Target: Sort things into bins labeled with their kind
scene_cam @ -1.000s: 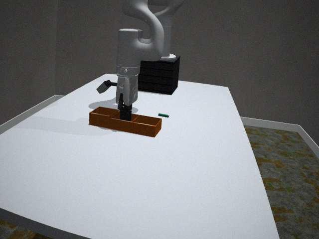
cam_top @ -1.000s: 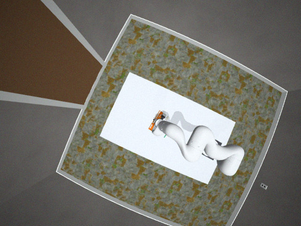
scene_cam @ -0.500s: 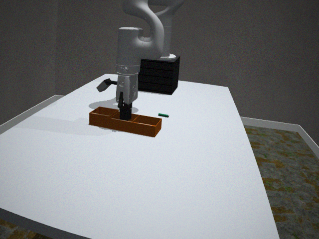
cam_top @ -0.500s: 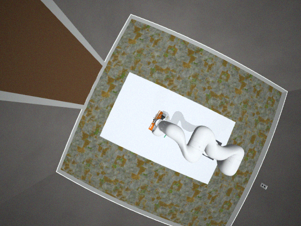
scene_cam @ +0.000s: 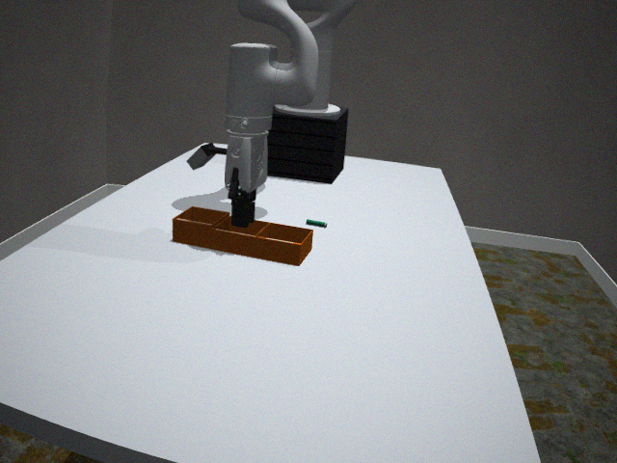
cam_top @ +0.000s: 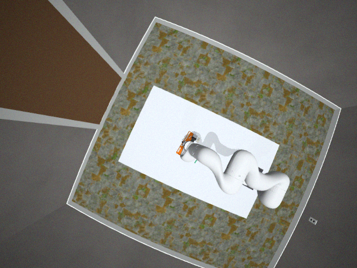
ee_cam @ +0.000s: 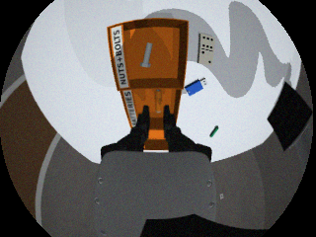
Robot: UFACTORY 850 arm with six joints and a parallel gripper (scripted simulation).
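Now: the three joined orange bins 1 cm ahead of my hand and 4 cm below it. Round my hand: grey bolt (1 cm ahead, 8 cm to the right, 5 cm below); orange stick (5 cm below); blue USB stick (7 cm behind, 3 cm to the right, 6 cm below).
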